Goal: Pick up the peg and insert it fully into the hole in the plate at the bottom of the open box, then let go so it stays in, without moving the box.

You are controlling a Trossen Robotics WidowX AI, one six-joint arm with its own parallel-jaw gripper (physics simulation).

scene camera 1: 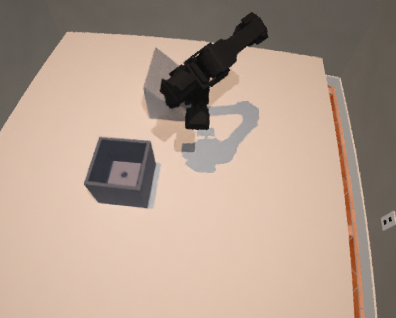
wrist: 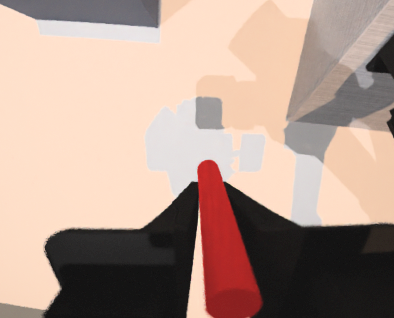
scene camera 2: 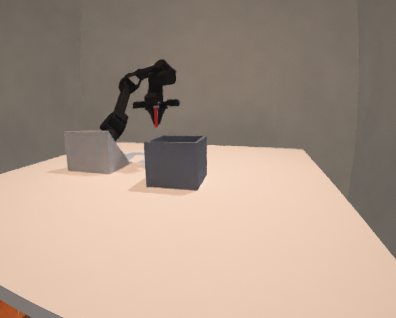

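Where they show: gripper, fingertip midpoint: [wrist: 208,188] [scene camera 2: 156,124]; arm's base, origin of the base link: [scene camera 2: 105,144].
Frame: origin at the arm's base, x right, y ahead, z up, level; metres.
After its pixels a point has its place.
The red peg [scene camera 2: 156,116] @[x -0.096, y 0.191, z 0.100 m] [wrist: 220,240] @[x -0.095, y 0.188, z 0.122 m] is held upright, well above the table. My gripper [scene camera 2: 156,120] @[x -0.111, y 0.187, z 0.065 m] [wrist: 208,188] @[x -0.111, y 0.187, z 0.065 m] is shut on it, with the fingers on both sides of the peg. In scene camera 1 the arm hides the peg and the fingertips. The dark open box [scene camera 1: 120,195] @[x 0.099, y 0.404, z -0.015 m] [scene camera 2: 171,164] @[x 0.188, y 0.323, z -0.026 m] [wrist: 100,11] @[x 0.027, y 0.302, z -0.061 m] stands on the table, to the lower left of the gripper in scene camera 1. The light plate [scene camera 1: 116,167] @[x 0.137, y 0.299, z -0.042 m] with its dark round hole [scene camera 1: 124,174] @[x 0.112, y 0.315, z -0.057 m] shows at the box's bottom. The peg is outside the box, higher than its rim in scene camera 2.
A grey wedge-shaped block [scene camera 1: 159,85] @[x 0.027, y 0.006, z 0.026 m] [scene camera 2: 90,152] @[x 0.068, y -0.030, z -0.020 m] [wrist: 340,65] @[x -0.022, y 0.056, z -0.024 m] stands on the table [scene camera 1: 225,240] @[x -0.208, y 0.498, z -0.100 m] [scene camera 2: 225,240] @[x 0.459, y 0.489, z -0.100 m] near the arm, behind the box in scene camera 1. The arm's shadows fall on the table between the block and the box.
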